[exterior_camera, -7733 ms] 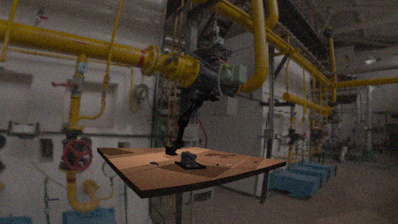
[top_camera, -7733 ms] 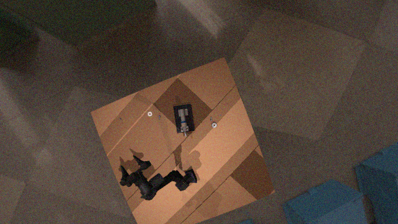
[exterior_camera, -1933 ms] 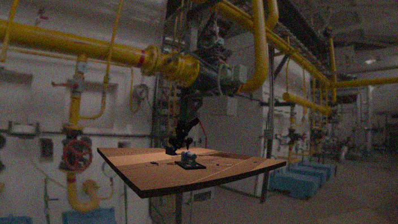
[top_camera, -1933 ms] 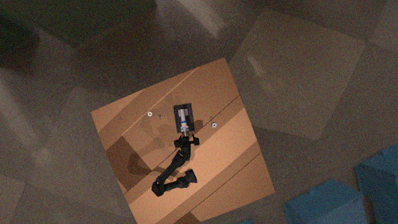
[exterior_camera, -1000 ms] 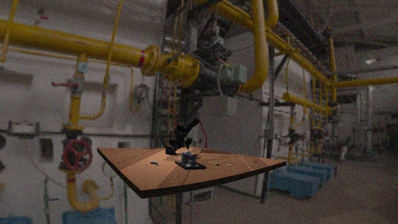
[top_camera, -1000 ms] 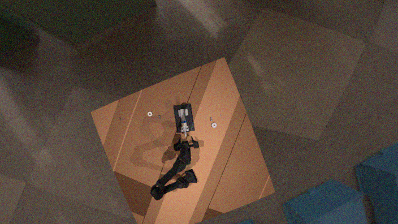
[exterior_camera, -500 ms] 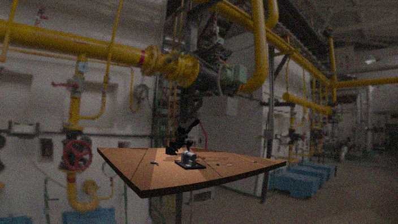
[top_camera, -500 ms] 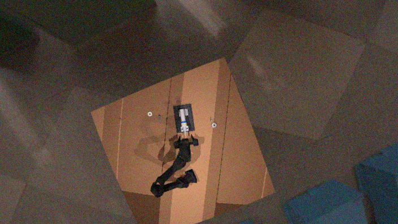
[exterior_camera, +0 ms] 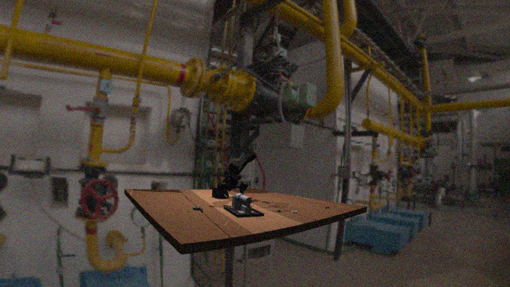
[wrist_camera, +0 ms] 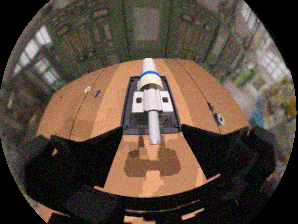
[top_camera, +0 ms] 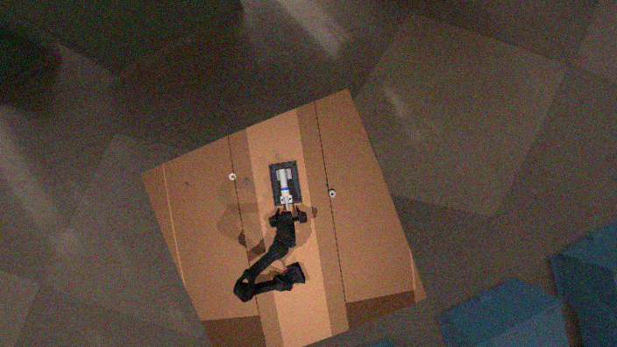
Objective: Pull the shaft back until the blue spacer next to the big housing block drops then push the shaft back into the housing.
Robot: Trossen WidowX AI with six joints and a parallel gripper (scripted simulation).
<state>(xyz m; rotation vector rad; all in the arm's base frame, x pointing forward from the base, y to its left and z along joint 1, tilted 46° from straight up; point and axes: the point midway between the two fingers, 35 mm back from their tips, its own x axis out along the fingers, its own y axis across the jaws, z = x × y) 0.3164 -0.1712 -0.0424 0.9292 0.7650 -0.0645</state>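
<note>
Now: the grey shaft 40 mm ahead of my gripper tip, 20 mm to the right of it and 10 mm above it. Also, from my gripper tip: blue spacer (90 mm ahead, 40 mm to the right, 10 mm above).
</note>
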